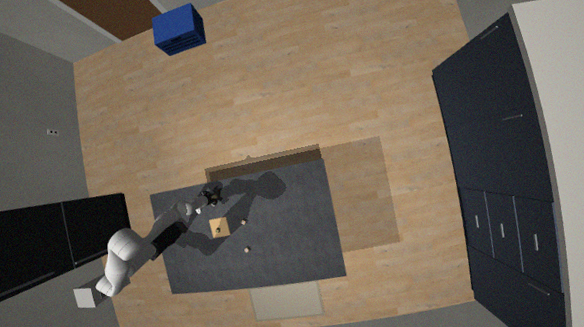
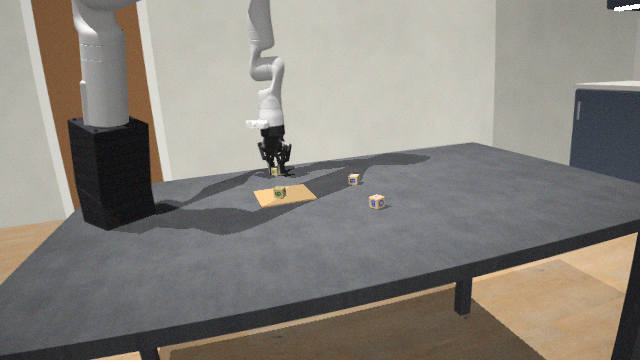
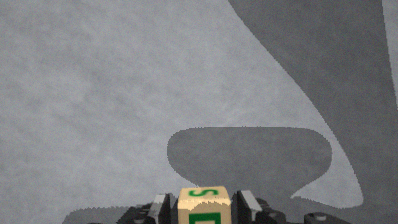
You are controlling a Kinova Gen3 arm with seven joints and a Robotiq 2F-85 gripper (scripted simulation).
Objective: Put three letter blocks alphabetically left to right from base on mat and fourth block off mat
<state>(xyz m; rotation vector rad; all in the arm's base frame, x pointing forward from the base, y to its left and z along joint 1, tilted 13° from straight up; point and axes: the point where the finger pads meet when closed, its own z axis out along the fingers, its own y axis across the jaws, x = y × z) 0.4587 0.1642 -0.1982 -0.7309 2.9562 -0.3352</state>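
Right now my hand is 10 mm above the green-marked block. The rest, counted from my hand: mat (40 mm behind, 230 mm to the right, 20 mm below).
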